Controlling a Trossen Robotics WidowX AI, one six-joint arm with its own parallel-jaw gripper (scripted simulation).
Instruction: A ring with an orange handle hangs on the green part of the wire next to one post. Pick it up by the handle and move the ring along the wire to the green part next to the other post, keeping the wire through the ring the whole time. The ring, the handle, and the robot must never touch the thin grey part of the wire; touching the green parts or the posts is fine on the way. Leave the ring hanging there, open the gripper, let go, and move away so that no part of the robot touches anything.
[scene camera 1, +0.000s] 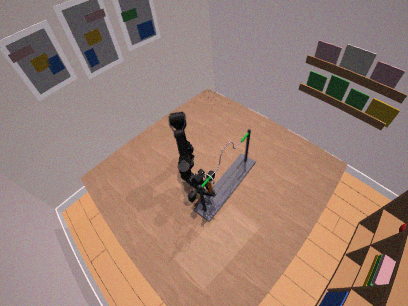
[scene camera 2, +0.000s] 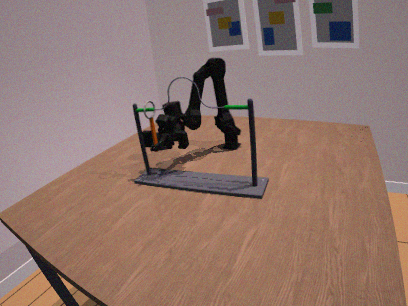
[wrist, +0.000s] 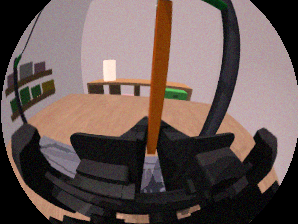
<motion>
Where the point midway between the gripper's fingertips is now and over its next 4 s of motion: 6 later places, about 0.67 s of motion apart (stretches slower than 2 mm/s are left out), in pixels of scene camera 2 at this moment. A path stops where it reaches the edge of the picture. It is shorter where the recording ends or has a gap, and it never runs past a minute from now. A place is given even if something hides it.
The gripper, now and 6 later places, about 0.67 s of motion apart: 152, 150; 155, 150; 161, 150; 174, 148; 191, 141; 207, 121; 212, 101
</motion>
